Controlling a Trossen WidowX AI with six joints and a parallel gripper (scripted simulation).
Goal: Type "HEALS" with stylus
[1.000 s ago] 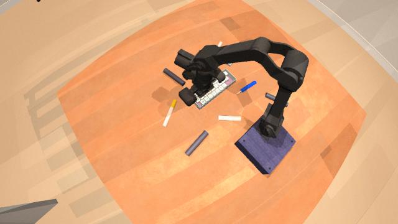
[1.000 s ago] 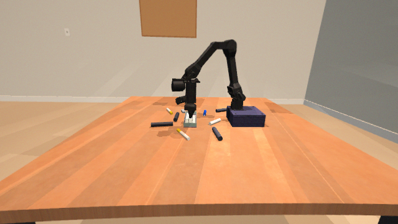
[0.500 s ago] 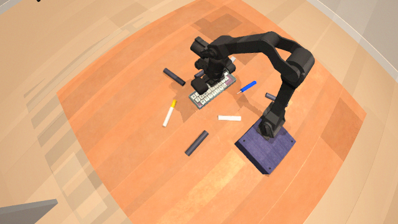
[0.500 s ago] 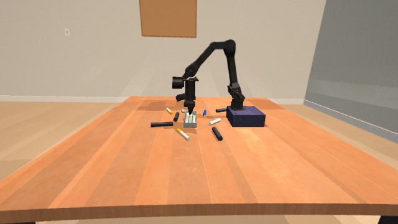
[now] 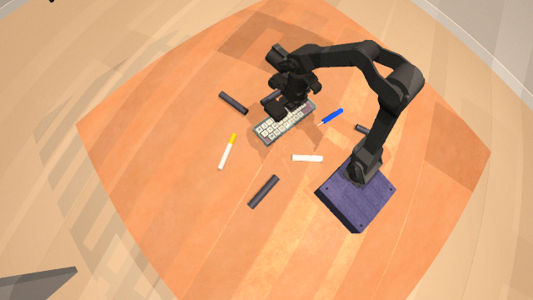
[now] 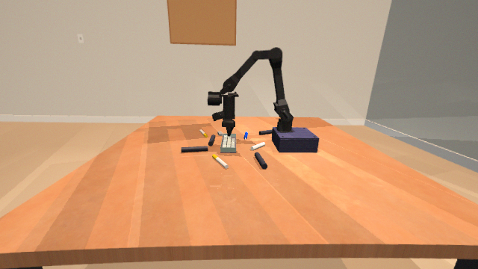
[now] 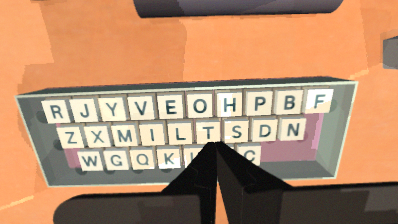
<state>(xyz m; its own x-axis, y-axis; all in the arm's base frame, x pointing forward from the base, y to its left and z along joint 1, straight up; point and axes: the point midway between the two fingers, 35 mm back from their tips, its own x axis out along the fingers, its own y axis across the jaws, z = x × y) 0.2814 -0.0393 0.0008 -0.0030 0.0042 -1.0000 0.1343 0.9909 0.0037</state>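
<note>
My gripper tip is 10 cm past the blue stylus, 7 cm to the left of it and 3 cm above it. Round my gripper tip: white stick (14 cm behind, 8 cm to the left, 3 cm below); small grey block (3 cm ahead, 16 cm to the right, 4 cm below); grey stylus tip (9 cm behind, 4 cm to the right, 3 cm below).
</note>
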